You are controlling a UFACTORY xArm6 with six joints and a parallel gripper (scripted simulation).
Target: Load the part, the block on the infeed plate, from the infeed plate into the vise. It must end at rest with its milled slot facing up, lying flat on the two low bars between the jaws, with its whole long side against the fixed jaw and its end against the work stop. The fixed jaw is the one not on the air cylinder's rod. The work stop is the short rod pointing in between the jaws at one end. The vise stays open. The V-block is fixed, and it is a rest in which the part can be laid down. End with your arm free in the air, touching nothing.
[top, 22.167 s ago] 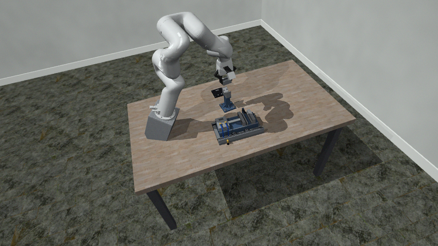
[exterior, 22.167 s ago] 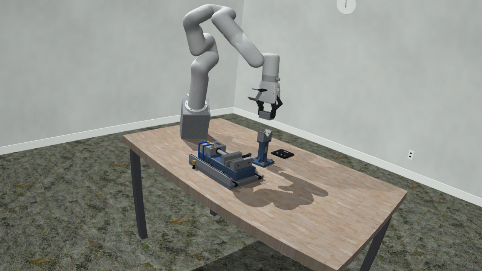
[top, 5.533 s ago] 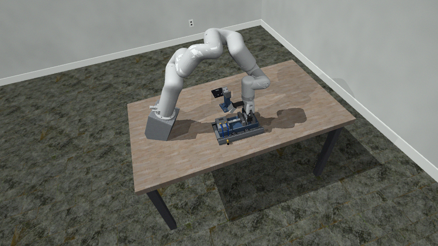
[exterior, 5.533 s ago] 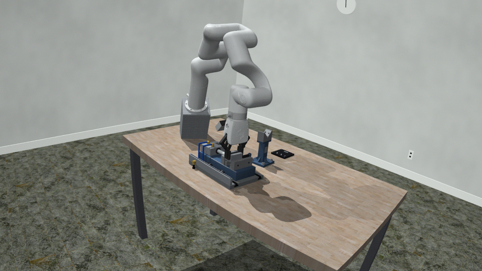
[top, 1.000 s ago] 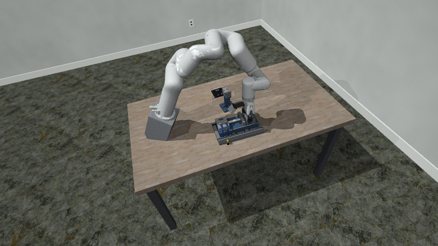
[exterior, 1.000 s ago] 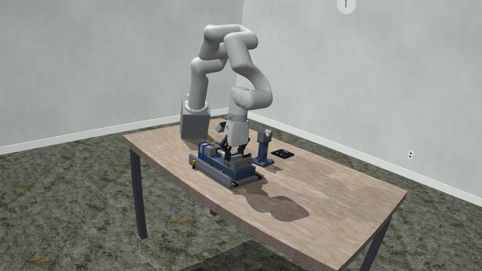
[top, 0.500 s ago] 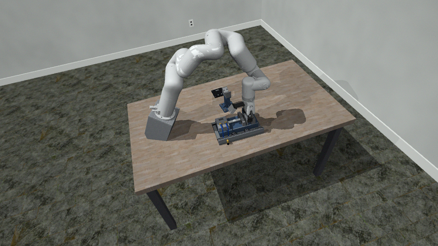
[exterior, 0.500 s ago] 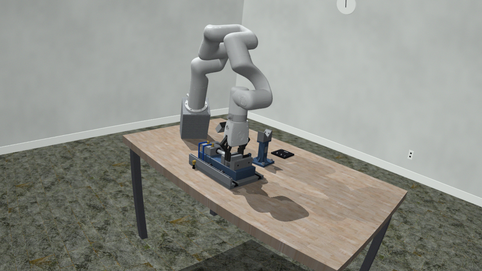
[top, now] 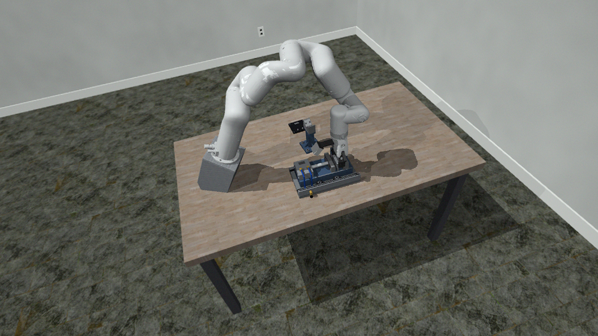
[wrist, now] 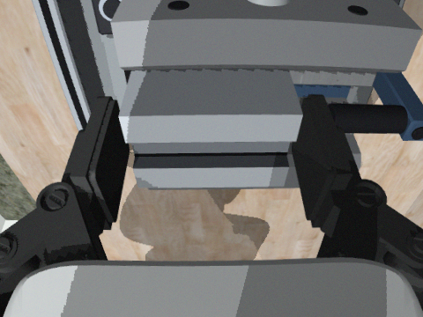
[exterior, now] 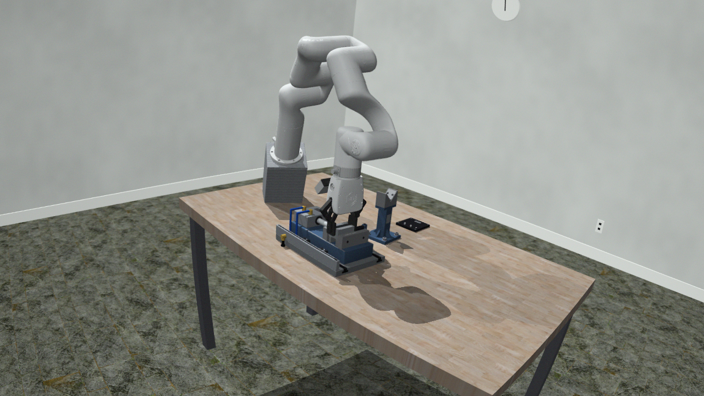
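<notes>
The grey block lies right at my hand. From my hand the other things lie so: dark work stop rod: 70 mm to the left, 20 mm below; then fixed jaw: 30 mm below, 30 mm ahead, 20 mm to the left; then moving jaw: 40 mm behind, 30 mm below, 20 mm to the left.
</notes>
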